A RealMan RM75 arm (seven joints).
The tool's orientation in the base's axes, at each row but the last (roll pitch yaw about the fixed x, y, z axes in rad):
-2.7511 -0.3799 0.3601
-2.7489 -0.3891 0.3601
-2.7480 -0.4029 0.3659
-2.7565 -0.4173 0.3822
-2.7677 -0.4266 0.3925
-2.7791 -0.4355 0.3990
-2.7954 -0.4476 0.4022
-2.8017 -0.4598 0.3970
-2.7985 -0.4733 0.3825
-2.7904 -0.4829 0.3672
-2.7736 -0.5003 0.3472
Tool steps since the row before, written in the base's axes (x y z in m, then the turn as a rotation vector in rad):
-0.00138 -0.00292 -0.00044 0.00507 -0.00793 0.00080
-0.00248 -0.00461 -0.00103 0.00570 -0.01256 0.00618
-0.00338 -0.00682 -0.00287 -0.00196 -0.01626 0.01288
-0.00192 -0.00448 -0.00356 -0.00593 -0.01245 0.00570
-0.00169 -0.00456 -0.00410 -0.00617 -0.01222 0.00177
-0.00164 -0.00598 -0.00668 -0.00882 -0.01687 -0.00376
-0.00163 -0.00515 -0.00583 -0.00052 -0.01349 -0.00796
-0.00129 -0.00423 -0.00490 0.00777 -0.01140 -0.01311
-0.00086 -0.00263 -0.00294 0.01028 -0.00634 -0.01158
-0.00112 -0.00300 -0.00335 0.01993 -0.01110 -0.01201
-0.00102 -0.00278 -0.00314 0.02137 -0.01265 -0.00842
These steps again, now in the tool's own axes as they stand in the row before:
-0.00232 0.00191 -0.00127 0.00211 0.00851 -0.00352
-0.00404 0.00297 -0.00182 0.00319 0.01066 -0.01023
-0.00627 0.00494 -0.00157 -0.00199 0.00768 -0.01927
-0.00460 0.00389 0.00043 -0.00696 0.00515 -0.01215
-0.00471 0.00418 0.00090 -0.00871 0.00616 -0.00876
-0.00629 0.00613 0.00242 -0.01490 0.01034 -0.00690
-0.00569 0.00512 0.00212 -0.00864 0.01307 0.00026
-0.00471 0.00425 0.00182 -0.00335 0.01707 0.00772
-0.00292 0.00260 0.00099 0.00110 0.01372 0.00952
-0.00344 0.00293 0.00104 0.00737 0.02244 0.01033
-0.00318 0.00278 0.00090 0.00982 0.02327 0.00707

